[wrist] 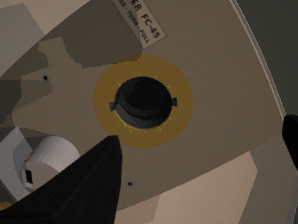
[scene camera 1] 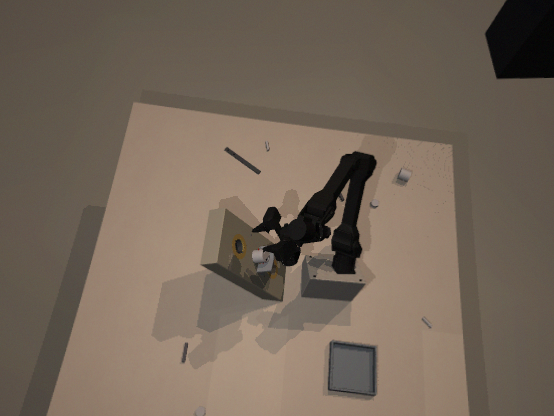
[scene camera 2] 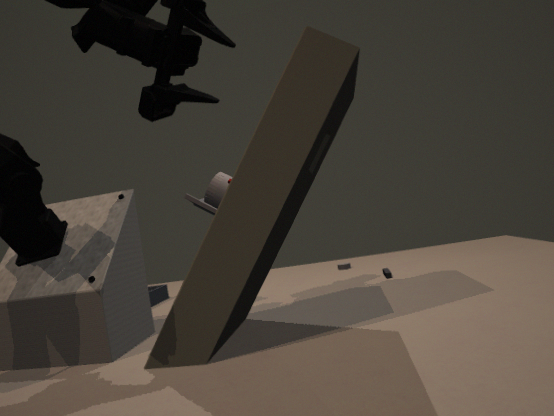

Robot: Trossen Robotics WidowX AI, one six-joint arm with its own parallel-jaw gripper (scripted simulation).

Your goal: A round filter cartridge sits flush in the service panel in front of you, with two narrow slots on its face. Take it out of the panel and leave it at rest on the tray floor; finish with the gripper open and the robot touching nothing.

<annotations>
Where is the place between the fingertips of the gripper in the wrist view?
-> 205, 135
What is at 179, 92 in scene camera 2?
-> The gripper.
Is the gripper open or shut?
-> Open.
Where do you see a round filter cartridge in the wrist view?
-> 53, 154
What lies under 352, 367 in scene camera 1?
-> A grey framed tray.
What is the gripper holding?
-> Nothing.
</annotations>
